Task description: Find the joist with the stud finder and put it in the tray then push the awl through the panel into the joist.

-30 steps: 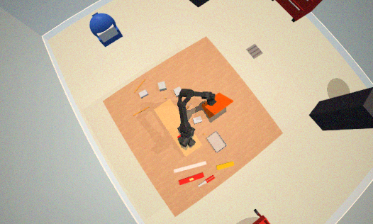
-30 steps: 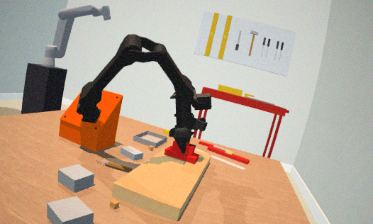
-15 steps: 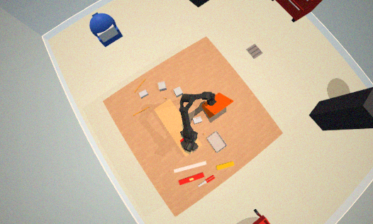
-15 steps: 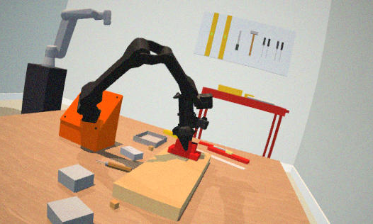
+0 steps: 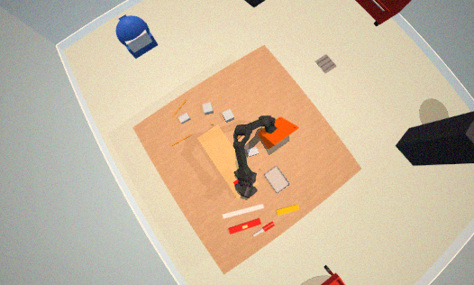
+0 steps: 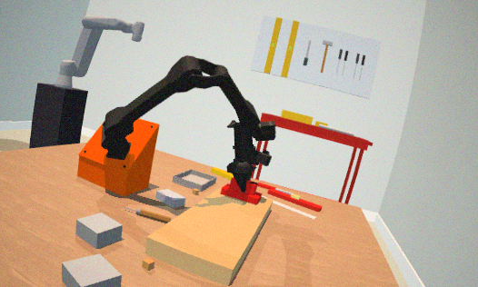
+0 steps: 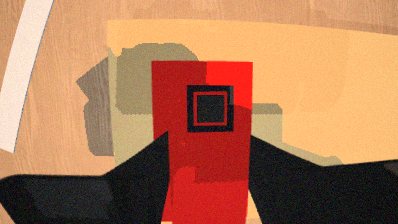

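The grey tray is 200 mm behind my gripper tip, 160 mm to the left of it and 50 mm below it. The rest, counted from my gripper tip: white strip: 130 mm ahead, 160 mm to the left, 60 mm below; then red level: 190 mm ahead, 240 mm to the left, 50 mm below; then stud finder: 10 mm ahead, 20 mm above.
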